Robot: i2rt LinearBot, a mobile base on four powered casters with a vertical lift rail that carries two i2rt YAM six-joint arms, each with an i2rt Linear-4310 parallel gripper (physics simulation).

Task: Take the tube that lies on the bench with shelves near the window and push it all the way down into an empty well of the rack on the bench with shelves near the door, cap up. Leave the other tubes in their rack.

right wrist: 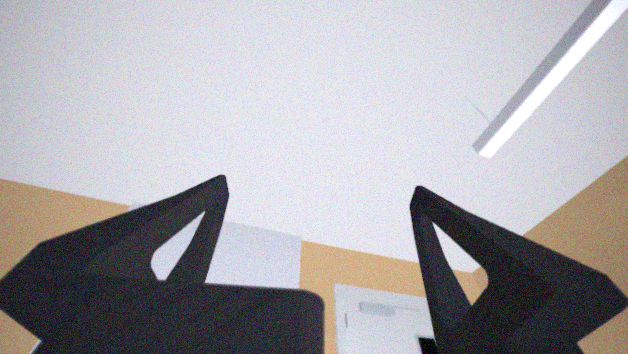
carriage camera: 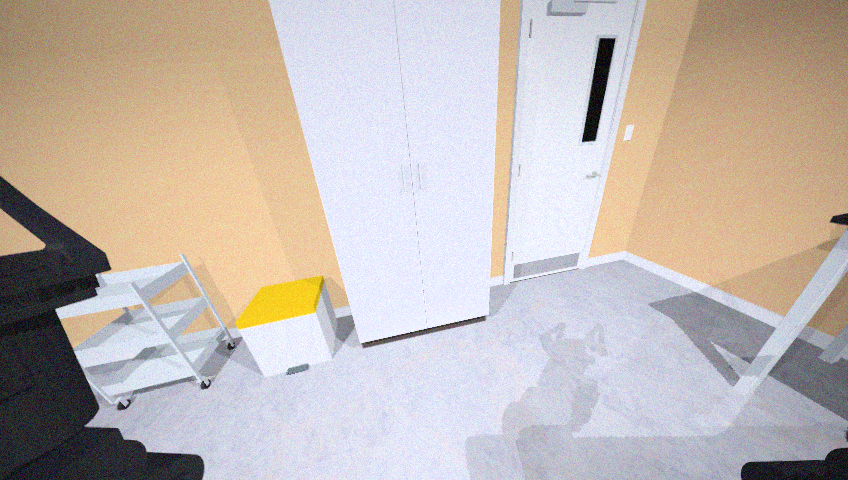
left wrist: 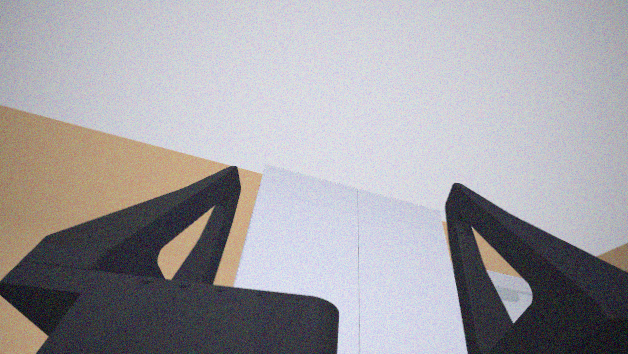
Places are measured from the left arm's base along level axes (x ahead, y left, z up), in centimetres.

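Pixels of known places: left gripper, fingertip midpoint: (left wrist: pixel 341 185); right gripper, fingertip midpoint: (right wrist: pixel 319 190).
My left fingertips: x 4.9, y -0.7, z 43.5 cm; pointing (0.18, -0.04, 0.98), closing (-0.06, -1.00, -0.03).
Behind a point stands the place of what it marks.
My left gripper (left wrist: pixel 341 185) {y -0.7, x 4.9, z 43.5 cm} is open and empty, with its fingers wide apart and tilted up toward the ceiling and the tall cabinet. My right gripper (right wrist: pixel 319 190) {y -63.0, x 2.0, z 43.9 cm} is open and empty, also tilted up toward the ceiling. A white leg (carriage camera: pixel 791 315) {y -176.3, x 70.5, z -36.0 cm} of a bench or table stands at the right edge of the carriage view, with a small dark piece of its top; I cannot tell which bench it is. The tube and the racks do not show in these views.
A tall white cabinet (carriage camera: pixel 416 178) {y -21.2, x 109.0, z 26.1 cm} stands against the wall, left of a white door (carriage camera: pixel 553 154) {y -121.8, x 178.8, z 26.8 cm}. A white bin with a yellow lid (carriage camera: pixel 282 302) {y 67.2, x 97.8, z -39.5 cm} and a white wheeled cart (carriage camera: pixel 169 336) {y 116.3, x 73.6, z -40.6 cm} stand farther left. Dark arm parts show at the left edge and lower corners.
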